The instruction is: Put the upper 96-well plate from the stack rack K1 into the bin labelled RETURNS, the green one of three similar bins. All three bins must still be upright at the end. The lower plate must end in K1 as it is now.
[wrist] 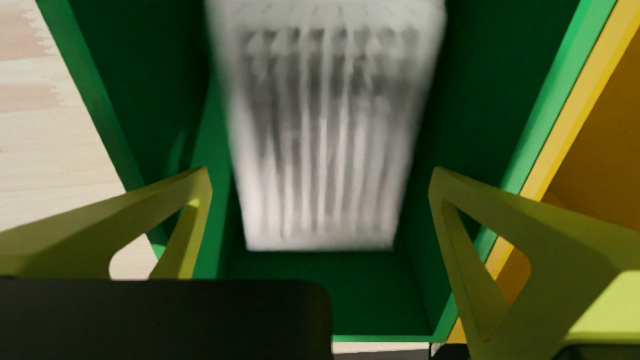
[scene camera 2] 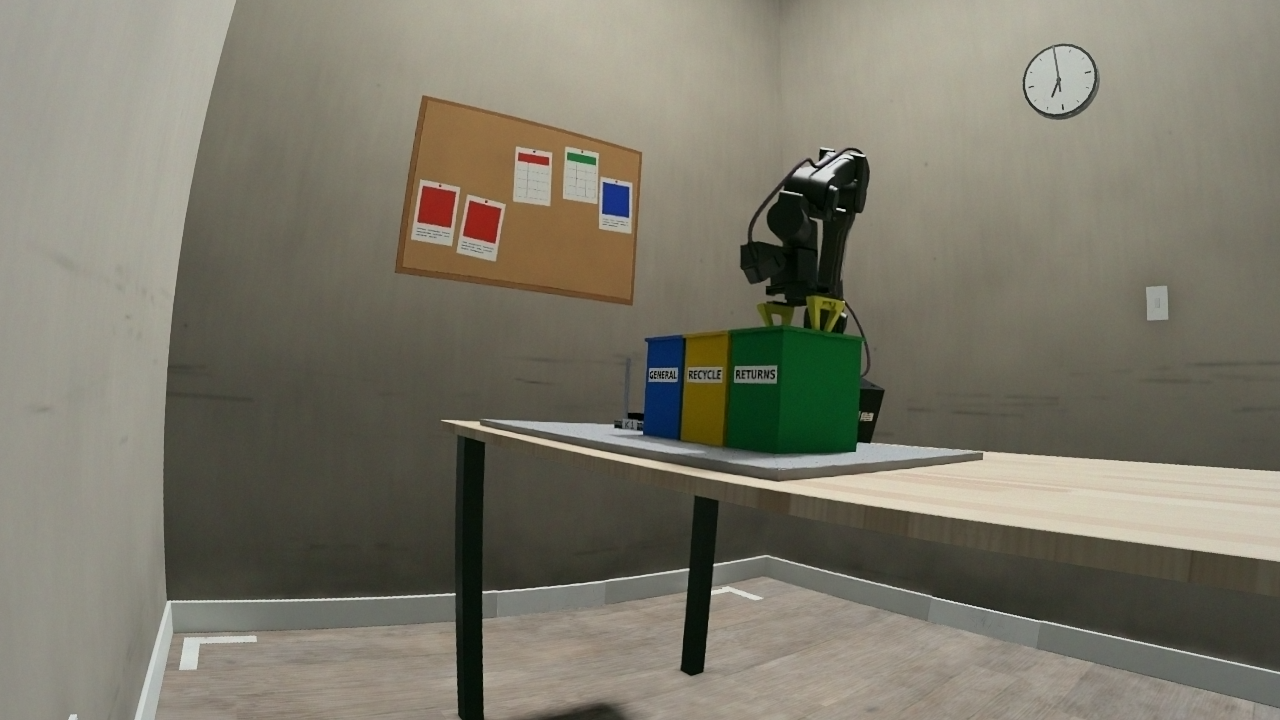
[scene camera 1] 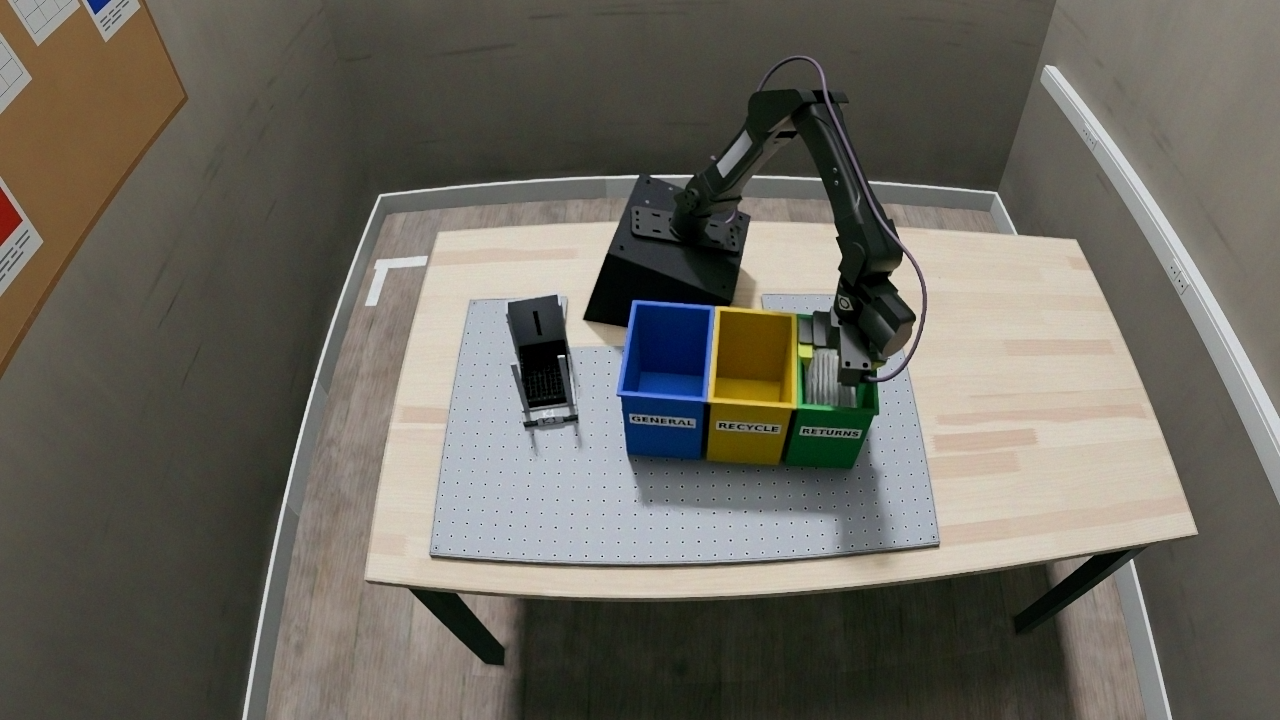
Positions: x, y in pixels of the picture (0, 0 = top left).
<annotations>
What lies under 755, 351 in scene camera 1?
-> A yellow recycle bin.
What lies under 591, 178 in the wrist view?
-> A yellow recycle bin.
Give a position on a white 96-well plate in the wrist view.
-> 316, 157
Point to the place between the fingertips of my gripper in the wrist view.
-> At 320, 179
</annotations>
